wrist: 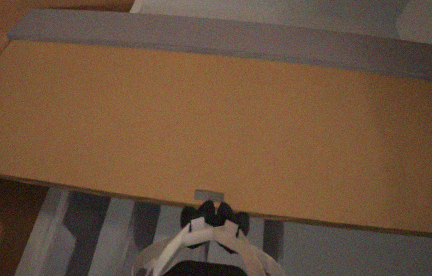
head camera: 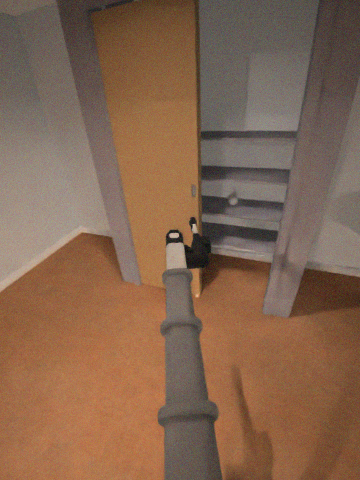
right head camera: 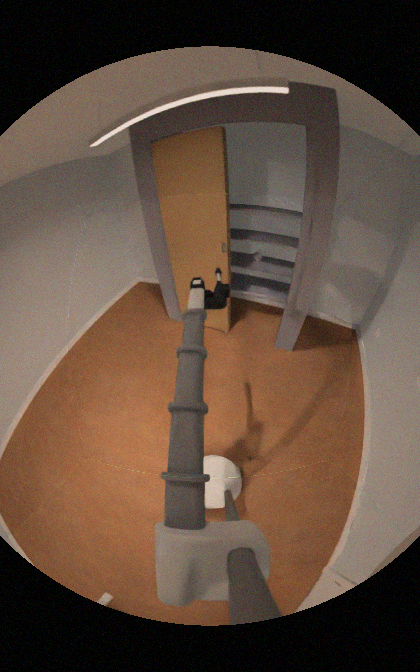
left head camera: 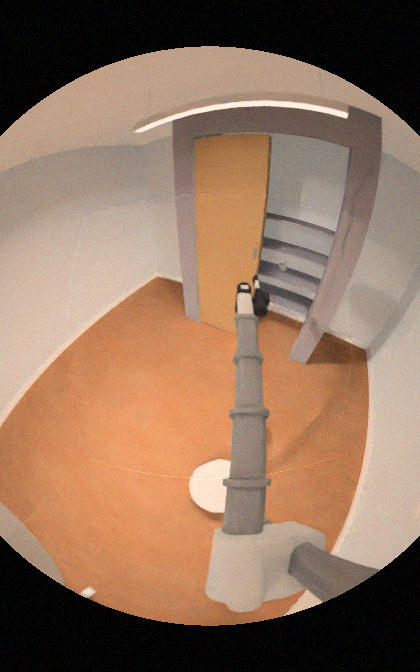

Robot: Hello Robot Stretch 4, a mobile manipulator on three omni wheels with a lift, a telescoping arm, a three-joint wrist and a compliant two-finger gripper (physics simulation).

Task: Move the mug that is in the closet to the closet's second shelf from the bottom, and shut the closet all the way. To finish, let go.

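Places are measured from the robot's base along level axes (x down, y right, z back), in millimetres.
Pixels of known places: gripper, fingertip midpoint: [wrist: 214, 216] [head camera: 192, 221].
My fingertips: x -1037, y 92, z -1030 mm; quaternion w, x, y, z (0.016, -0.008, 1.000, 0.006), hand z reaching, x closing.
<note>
Behind a point stands the place of what it marks.
The white mug [head camera: 233, 199] @(x -740, y 560, z -1964 mm) [left head camera: 283, 266] [right head camera: 258, 256] stands on the closet's second shelf from the bottom [head camera: 250, 210] @(x -683, y 679, z -1828 mm), right of the door. It does not show clearly in the wrist view. The orange door [head camera: 155, 125] @(x -1411, y -63, z -1659 mm) [left head camera: 230, 200] [right head camera: 192, 200] [wrist: 210, 120] @(x -960, y -84, z -1668 mm) covers the left part of the closet opening; the right part is open. Its grey recessed handle [head camera: 193, 190] @(x -993, y 157, z -1576 mm) [left head camera: 255, 254] [right head camera: 224, 247] [wrist: 209, 195] @(x -995, y 159, z -1575 mm) is near its right edge. My gripper [head camera: 193, 223] @(x -1037, y 92, z -1030 mm) [left head camera: 256, 280] [right head camera: 218, 273] [wrist: 214, 216] @(x -1037, y 92, z -1030 mm) is shut and empty, its fingertips at the door's free edge beside the handle in the wrist view; contact is unclear.
The closet's right post [head camera: 300, 200] @(x -995, y 764, z -1276 mm) [left head camera: 345, 240] [right head camera: 312, 225] and left post [head camera: 97, 145] @(x -1298, y -503, z -1834 mm) [left head camera: 184, 235] [right head camera: 150, 215] frame the opening. A white round object [left head camera: 207, 487] [right head camera: 232, 482] is on the floor below my arm. Walls stand on both sides.
</note>
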